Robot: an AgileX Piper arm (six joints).
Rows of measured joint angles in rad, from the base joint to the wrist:
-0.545, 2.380, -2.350, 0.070, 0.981, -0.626
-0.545, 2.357, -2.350, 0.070, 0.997, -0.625
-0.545, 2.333, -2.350, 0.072, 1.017, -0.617
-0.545, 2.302, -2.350, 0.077, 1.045, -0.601
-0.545, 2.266, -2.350, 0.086, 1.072, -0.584
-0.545, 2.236, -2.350, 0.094, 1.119, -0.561
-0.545, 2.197, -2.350, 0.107, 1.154, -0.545
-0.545, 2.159, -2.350, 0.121, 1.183, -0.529
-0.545, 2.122, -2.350, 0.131, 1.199, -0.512
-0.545, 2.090, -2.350, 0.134, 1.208, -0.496
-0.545, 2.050, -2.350, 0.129, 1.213, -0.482
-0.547, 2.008, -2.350, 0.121, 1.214, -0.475
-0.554, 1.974, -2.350, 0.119, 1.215, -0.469
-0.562, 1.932, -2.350, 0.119, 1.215, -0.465
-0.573, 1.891, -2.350, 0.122, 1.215, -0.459
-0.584, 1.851, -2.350, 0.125, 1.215, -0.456
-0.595, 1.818, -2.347, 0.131, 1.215, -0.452
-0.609, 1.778, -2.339, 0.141, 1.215, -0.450
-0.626, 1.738, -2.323, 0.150, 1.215, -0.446
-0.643, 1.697, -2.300, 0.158, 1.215, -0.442
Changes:
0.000, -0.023, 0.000, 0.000, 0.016, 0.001
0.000, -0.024, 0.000, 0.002, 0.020, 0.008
0.000, -0.031, 0.000, 0.005, 0.028, 0.016
0.000, -0.036, 0.000, 0.009, 0.027, 0.017
0.000, -0.030, 0.000, 0.008, 0.047, 0.023
0.000, -0.039, 0.000, 0.013, 0.035, 0.016
0.000, -0.038, 0.000, 0.014, 0.029, 0.016
0.000, -0.037, 0.000, 0.010, 0.016, 0.017
0.000, -0.032, 0.000, 0.003, 0.009, 0.016
0.000, -0.040, 0.000, -0.005, 0.005, 0.014
-0.002, -0.042, 0.000, -0.008, 0.001, 0.007
-0.007, -0.034, 0.000, -0.002, 0.001, 0.006
-0.008, -0.042, 0.000, 0.000, 0.000, 0.004
-0.011, -0.041, 0.000, 0.003, 0.000, 0.006
-0.011, -0.040, 0.000, 0.003, 0.000, 0.003
-0.011, -0.033, 0.003, 0.006, 0.000, 0.004
-0.014, -0.040, 0.008, 0.010, 0.000, 0.002
-0.017, -0.040, 0.016, 0.009, 0.000, 0.004
-0.017, -0.041, 0.023, 0.008, 0.000, 0.004

